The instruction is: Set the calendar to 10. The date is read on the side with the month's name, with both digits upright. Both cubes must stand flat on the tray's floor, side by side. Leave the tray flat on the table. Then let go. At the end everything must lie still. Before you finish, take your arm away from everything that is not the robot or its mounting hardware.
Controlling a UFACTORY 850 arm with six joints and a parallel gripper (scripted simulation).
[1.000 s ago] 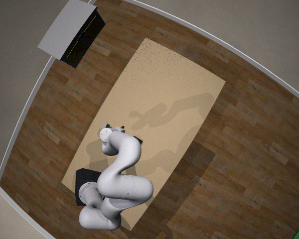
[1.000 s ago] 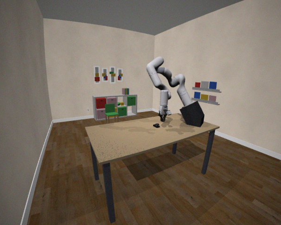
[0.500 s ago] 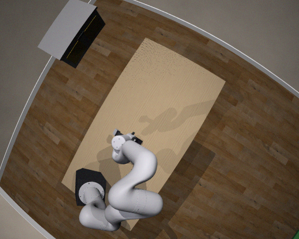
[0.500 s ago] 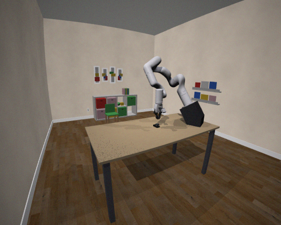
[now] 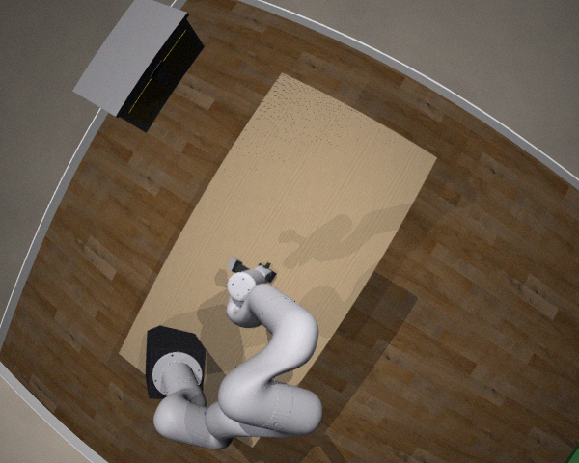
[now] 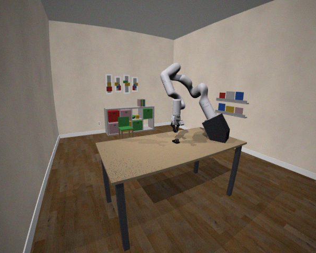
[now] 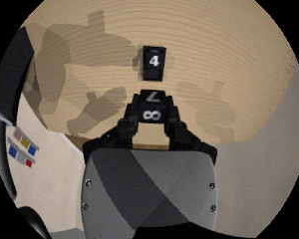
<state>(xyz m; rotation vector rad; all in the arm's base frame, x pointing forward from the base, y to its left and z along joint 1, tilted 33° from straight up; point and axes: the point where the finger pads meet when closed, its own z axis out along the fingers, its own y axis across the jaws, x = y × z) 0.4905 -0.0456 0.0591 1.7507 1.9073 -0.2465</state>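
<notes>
Now: hand 130 mm above the tray and 20 mm to the right of it.
</notes>
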